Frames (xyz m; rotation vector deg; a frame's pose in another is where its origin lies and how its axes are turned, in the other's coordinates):
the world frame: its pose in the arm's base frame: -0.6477 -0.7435 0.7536 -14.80 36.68 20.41
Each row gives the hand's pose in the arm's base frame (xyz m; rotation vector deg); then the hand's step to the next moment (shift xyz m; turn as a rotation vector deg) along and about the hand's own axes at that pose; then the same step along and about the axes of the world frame.
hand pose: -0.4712 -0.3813 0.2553 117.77 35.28 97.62
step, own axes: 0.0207 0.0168 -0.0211 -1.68 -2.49 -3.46
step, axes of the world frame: -0.0310 0.0013 0.0140 -1.27 2.89 -3.32
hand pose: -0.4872 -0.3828 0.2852 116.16 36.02 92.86
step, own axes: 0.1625 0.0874 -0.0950 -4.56 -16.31 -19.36
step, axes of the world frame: -0.1539 0.0321 0.1355 -6.70 19.97 -14.76
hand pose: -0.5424 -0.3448 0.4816 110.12 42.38 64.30
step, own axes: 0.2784 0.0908 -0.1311 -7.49 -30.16 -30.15
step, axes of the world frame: -0.0864 0.1571 0.2661 -7.78 33.89 -25.80
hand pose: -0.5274 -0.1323 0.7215 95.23 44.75 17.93
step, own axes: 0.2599 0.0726 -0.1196 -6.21 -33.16 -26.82
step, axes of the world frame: 0.1411 0.1674 0.1979 -4.24 32.20 -28.33
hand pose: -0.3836 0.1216 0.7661 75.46 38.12 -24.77
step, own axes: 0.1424 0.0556 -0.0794 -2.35 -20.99 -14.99
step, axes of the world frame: 0.1565 0.0486 0.0530 -1.43 18.21 -18.36
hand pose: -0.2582 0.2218 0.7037 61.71 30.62 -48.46
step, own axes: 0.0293 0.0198 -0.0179 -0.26 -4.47 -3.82
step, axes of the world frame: 0.0389 -0.0011 0.0076 0.19 4.32 -3.99
